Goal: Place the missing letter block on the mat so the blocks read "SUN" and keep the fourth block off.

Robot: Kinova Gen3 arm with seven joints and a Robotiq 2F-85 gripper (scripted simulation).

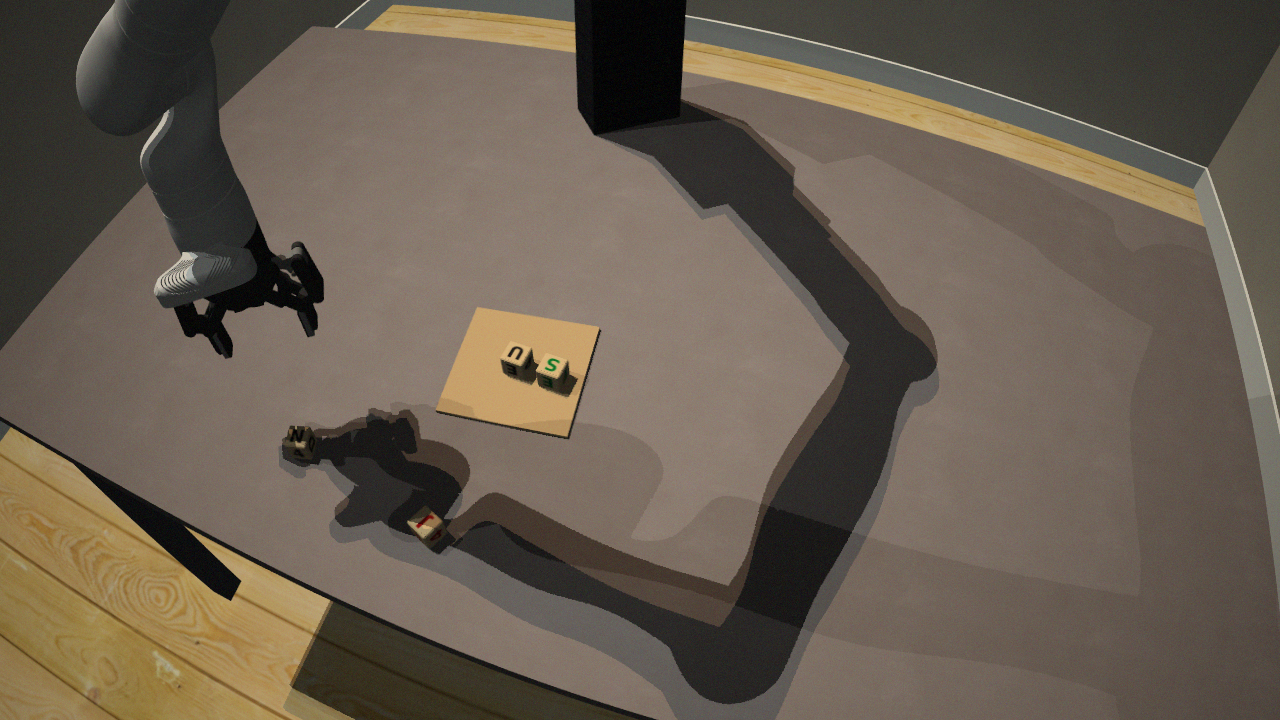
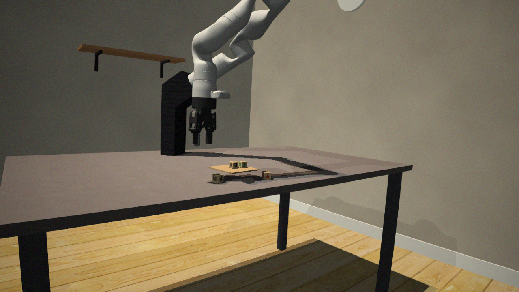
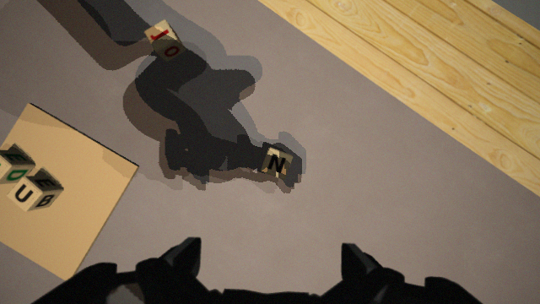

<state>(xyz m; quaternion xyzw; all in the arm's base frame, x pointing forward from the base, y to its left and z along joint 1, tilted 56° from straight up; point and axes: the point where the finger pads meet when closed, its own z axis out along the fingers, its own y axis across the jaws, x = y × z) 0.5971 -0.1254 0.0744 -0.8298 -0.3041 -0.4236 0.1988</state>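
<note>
My hand is 30 mm short of the N block, 50 mm to the right of it and 110 mm above it. From my hand the other things lie so: U block: 190 mm behind, 150 mm to the left, 100 mm below; then S block: 200 mm behind, 190 mm to the left, 100 mm below; then mat: 190 mm behind, 150 mm to the left, 120 mm below.
</note>
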